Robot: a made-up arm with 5 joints.
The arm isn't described. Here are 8 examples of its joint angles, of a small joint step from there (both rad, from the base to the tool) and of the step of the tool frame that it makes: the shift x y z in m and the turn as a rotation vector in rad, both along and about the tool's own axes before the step.
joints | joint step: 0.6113 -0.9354 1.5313 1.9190 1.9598 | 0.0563 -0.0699 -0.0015 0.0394 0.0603
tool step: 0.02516 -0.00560 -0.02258 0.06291 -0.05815 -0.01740
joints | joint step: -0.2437 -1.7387 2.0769 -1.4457 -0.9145 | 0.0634 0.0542 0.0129 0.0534 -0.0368
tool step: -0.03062 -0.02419 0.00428 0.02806 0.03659 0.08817
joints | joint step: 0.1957 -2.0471 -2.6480 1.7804 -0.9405 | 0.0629 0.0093 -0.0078 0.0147 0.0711
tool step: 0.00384 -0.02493 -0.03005 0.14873 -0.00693 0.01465
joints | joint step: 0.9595 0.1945 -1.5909 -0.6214 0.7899 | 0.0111 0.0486 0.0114 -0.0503 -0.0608
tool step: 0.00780 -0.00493 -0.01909 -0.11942 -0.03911 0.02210
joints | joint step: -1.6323 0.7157 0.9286 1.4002 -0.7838 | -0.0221 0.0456 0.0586 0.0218 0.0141
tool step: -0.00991 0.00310 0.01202 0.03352 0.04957 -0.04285
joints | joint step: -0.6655 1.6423 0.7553 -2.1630 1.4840 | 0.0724 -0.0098 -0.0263 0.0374 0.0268
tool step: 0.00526 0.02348 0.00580 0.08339 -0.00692 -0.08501
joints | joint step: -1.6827 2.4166 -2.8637 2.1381 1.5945 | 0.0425 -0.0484 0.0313 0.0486 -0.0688
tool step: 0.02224 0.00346 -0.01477 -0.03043 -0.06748 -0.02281
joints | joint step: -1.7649 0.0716 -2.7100 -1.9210 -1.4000 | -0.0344 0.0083 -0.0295 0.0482 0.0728
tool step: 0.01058 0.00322 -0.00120 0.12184 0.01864 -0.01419
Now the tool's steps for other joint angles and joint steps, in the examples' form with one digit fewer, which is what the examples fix.
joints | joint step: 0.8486 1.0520 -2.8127 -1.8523 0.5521 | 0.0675 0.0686 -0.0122 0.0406 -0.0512
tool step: 0.0137 0.0222 0.0013 -0.0325 -0.0099 -0.1217
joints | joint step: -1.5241 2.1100 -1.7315 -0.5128 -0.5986 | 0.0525 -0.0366 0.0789 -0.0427 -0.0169
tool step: 0.0016 -0.0181 0.0075 -0.0737 0.0098 0.0969
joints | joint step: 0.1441 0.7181 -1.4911 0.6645 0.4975 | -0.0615 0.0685 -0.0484 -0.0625 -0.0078
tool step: 0.0177 -0.0076 0.0084 -0.0869 0.0190 0.0751
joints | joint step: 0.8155 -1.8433 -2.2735 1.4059 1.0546 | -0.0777 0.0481 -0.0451 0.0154 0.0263
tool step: -0.0107 0.0121 -0.0145 -0.0407 0.0399 0.0660
